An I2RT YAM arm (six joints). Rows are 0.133 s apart.
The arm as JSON. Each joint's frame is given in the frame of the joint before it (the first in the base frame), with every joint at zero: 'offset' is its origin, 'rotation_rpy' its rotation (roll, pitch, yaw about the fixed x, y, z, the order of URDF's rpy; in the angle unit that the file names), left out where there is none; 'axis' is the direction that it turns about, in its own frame. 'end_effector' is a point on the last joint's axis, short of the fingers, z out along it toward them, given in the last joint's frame.
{
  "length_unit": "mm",
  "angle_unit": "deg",
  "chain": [
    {
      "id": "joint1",
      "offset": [
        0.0,
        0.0,
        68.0
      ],
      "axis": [
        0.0,
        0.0,
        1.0
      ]
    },
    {
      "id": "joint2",
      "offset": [
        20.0,
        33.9,
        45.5
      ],
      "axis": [
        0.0,
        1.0,
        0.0
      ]
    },
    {
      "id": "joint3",
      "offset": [
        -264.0,
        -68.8,
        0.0
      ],
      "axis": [
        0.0,
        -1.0,
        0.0
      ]
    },
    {
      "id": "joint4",
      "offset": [
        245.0,
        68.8,
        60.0
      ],
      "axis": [
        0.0,
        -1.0,
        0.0
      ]
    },
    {
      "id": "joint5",
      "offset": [
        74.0,
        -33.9,
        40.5
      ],
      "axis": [
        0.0,
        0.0,
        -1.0
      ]
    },
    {
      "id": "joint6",
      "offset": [
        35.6,
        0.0,
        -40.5
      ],
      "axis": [
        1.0,
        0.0,
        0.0
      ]
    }
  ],
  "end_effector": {
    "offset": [
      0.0,
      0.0,
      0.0
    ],
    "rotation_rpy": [
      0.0,
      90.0,
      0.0
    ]
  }
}
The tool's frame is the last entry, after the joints.
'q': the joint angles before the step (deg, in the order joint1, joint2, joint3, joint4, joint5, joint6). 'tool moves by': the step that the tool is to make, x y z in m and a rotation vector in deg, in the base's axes. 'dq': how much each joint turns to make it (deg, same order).
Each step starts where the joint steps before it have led.
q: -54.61, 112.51, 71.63, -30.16, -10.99, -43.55
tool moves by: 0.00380, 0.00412, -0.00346, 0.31, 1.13, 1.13
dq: 0.88, 0.43, -0.09, -0.48, 0.62, -0.47
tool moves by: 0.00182, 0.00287, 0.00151, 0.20, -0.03, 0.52
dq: 0.46, -0.33, -0.08, -0.40, -0.15, -0.01
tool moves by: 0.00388, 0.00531, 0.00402, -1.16, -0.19, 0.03
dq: 1.03, -1.10, -0.72, 0.79, 0.84, 0.79
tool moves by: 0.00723, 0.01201, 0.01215, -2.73, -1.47, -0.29
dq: 2.14, -3.06, -1.75, 2.06, 1.39, 2.10
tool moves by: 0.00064, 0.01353, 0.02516, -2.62, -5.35, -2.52
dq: 1.41, -5.87, -2.67, 2.96, -0.44, 4.61
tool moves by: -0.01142, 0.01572, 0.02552, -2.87, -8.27, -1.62
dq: 0.02, -8.08, -5.34, 5.54, -2.75, 3.76
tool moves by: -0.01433, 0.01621, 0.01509, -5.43, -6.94, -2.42
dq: 0.03, -7.81, -7.05, 8.49, 0.41, 2.97
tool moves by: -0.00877, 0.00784, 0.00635, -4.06, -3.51, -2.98
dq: 0.00, -4.15, -4.12, 5.67, 2.28, 1.95
